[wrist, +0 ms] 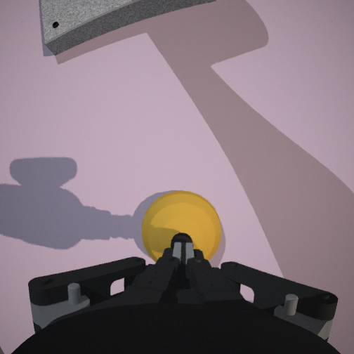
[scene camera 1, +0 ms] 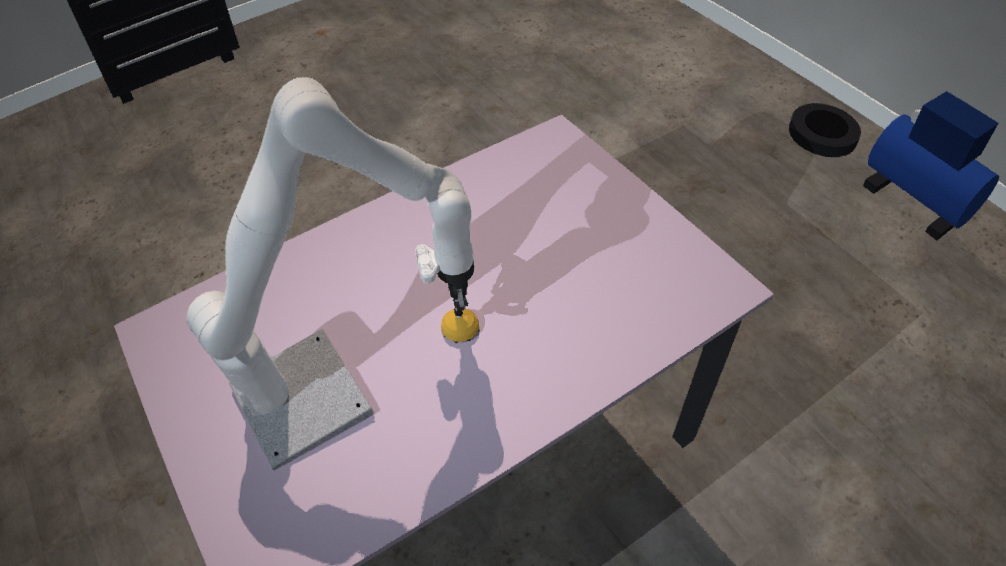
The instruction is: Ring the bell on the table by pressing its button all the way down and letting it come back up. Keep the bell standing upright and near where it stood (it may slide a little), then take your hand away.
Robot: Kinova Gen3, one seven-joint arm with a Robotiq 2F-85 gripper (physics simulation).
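Pixels of known places: gripper, fingertip midpoint: (scene camera 1: 460, 308); arm's base at its link origin: (scene camera 1: 267, 394).
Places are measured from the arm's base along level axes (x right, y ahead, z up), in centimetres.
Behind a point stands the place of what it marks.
Observation:
The bell, a yellow dome (scene camera 1: 459, 328) @(x 10.0, y 41.7, z 0.9 cm) (wrist: 182, 212), stands upright on the pink table (scene camera 1: 597, 337) @(x 27.5, y 66.1, z -2.8 cm) (wrist: 110, 115). Its small black button (wrist: 181, 237) shows at the dome's top in the wrist view, partly covered by the fingertips; in the scene view the fingers hide most of it. My gripper (scene camera 1: 459, 311) @(x 7.7, y 43.6, z 4.3 cm) (wrist: 182, 254) is shut with nothing between its fingers. It points down from above, with its tips right over the button and at or very near its top. Whether the button is pressed down cannot be told.
The arm's grey speckled base plate (scene camera 1: 323, 408) @(x 9.9, y 8.4, z -0.1 cm) (wrist: 100, 22) lies on the table left of the bell in the scene view. The arm arches above the table. A black drawer cabinet (scene camera 1: 161, 42), a black tyre-like ring (scene camera 1: 800, 135) and a blue machine (scene camera 1: 921, 168) stand on the floor, away from the table.

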